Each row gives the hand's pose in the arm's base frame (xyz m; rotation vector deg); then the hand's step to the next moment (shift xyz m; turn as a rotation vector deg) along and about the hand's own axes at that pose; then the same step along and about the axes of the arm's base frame.
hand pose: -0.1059 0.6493 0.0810 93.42 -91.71 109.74
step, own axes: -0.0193 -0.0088 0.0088 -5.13 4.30 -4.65
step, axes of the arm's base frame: 0.0190 0.0061 -0.0113 -3.78 4.28 -5.82
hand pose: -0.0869 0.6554 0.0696 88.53 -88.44 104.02
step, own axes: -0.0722 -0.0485 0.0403 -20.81 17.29 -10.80
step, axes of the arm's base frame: 0.0853 0.0125 -0.0419 -11.05 10.63 -24.77
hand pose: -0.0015 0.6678 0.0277 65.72 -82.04 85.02
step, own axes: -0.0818 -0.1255 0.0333 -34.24 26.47 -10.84
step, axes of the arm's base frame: 0.1471 -0.0181 -0.0400 -15.65 10.76 -40.37
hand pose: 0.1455 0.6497 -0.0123 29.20 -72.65 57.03
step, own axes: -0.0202 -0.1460 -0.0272 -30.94 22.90 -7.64
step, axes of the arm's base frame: 0.1375 -0.0596 0.0021 -14.46 7.49 -35.70
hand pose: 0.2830 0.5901 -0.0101 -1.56 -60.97 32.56
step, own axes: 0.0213 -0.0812 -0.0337 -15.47 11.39 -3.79
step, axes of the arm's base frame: 0.0703 -0.0516 0.0240 -7.23 3.69 -17.82
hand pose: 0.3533 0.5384 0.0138 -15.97 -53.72 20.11
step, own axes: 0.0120 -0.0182 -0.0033 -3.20 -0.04 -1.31
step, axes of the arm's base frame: 0.0123 -0.0119 0.0139 -0.65 -1.46 -3.07
